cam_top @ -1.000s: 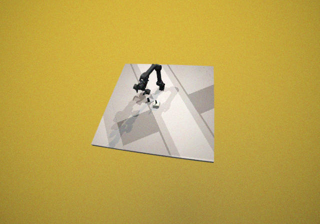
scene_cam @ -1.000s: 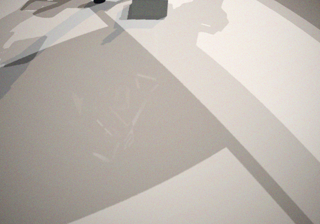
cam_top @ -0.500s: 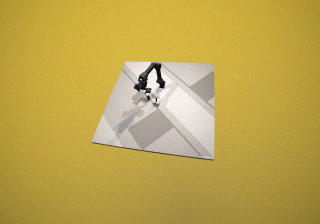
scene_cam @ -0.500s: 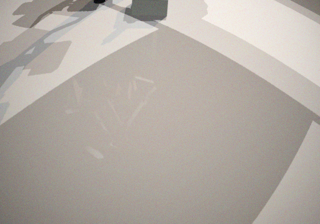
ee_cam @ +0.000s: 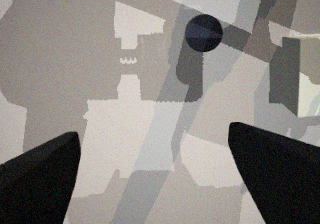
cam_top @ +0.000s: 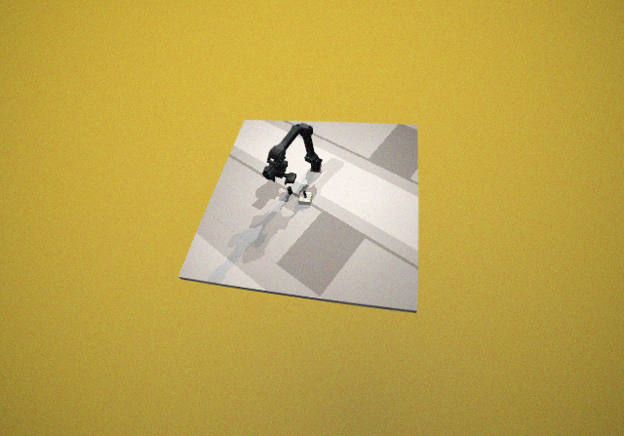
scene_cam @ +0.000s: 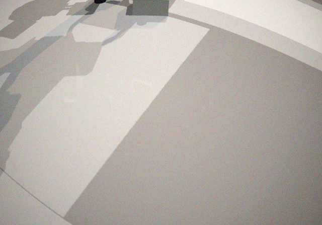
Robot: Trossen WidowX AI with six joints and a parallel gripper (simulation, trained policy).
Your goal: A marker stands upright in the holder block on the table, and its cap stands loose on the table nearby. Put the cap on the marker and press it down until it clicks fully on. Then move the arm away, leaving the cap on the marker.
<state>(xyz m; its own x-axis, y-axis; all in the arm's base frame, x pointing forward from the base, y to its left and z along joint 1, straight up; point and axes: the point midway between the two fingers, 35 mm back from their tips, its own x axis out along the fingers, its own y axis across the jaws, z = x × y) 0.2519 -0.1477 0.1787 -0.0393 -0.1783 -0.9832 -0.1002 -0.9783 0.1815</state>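
Right now the dark cap is 40 mm behind my gripper tip, 30 mm to the left of it and 120 mm below it. The rest, counted from my gripper tip: dark marker: 10 mm ahead, 140 mm to the left, 70 mm below; then pale holder block: 10 mm ahead, 140 mm to the left, 130 mm below.
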